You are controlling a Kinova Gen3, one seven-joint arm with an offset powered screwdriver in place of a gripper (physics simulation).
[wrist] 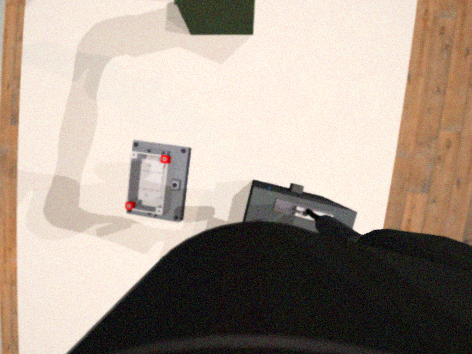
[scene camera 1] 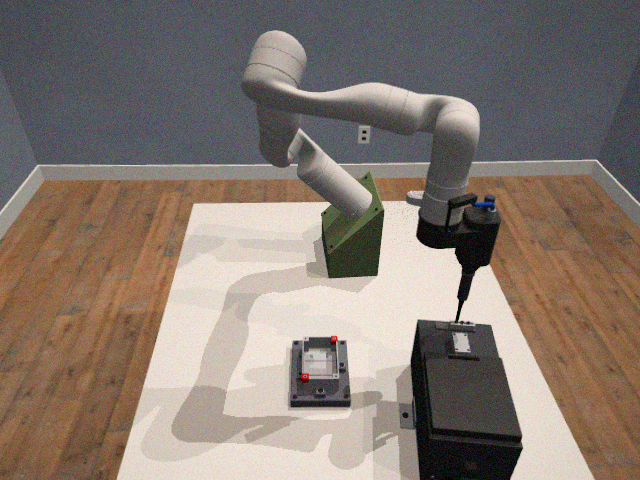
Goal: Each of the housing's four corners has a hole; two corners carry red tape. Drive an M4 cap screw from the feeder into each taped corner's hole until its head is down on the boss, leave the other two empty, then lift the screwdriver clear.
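Frame: origin at the arm's base, x right, y ahead, z up, level; centimetres.
Where they show: end effector, tool point: [wrist: 307, 210] [scene camera 1: 456, 320]; arm's base, origin of the base link: [scene camera 1: 359, 205].
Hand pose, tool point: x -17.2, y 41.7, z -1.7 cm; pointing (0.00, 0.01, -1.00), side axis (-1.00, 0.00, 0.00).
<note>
Each offset is from my tool point to the top centre of the thing. "*": to the spot under its first point. Level surfaces: height alone.
The powered screwdriver {* dz +0.2, dx +0.2, dy +0.3 cm} [scene camera 1: 456, 320] [wrist: 307, 212] points down with its thin bit tip at the small metal rail {* dz -0.8, dx -2.4, dy +1.4 cm} [scene camera 1: 469, 327] on the far end of the black feeder {dz +0.7, dx +1.6, dy +12.9 cm} [scene camera 1: 473, 397] [wrist: 263, 201]. Whether a screw is on the tip is too small to tell. The pale, open-topped housing {dz -10.1, dx +29.0, dy +1.0 cm} [scene camera 1: 321, 378] [wrist: 147, 210] sits on a dark grey fixture plate {dz -14.1, dx +29.0, dy +1.0 cm} [scene camera 1: 330, 401] [wrist: 183, 200], left of the feeder. Red tape marks its far right corner {* dz -10.1, dx +25.8, dy -4.2 cm} [scene camera 1: 333, 338] [wrist: 165, 159] and its near left corner {* dz -10.1, dx +32.4, dy +6.6 cm} [scene camera 1: 305, 377] [wrist: 130, 205]. The other two corners are pale. The state of the holes is too small to tell.
The arm's green wedge base [scene camera 1: 354, 258] [wrist: 220, 17] stands behind the housing. The feeder's raised black cover {dz +0.2, dx +2.1, dy +17.9 cm} [scene camera 1: 470, 397] is nearer the camera than the rail. A small bracket {dz -16.1, dx +11.1, dy +11.9 cm} [scene camera 1: 407, 415] sticks out at the feeder's left side. Arm shadows fall across the white table {dz -16.6 cm} [scene camera 1: 232, 217].
</note>
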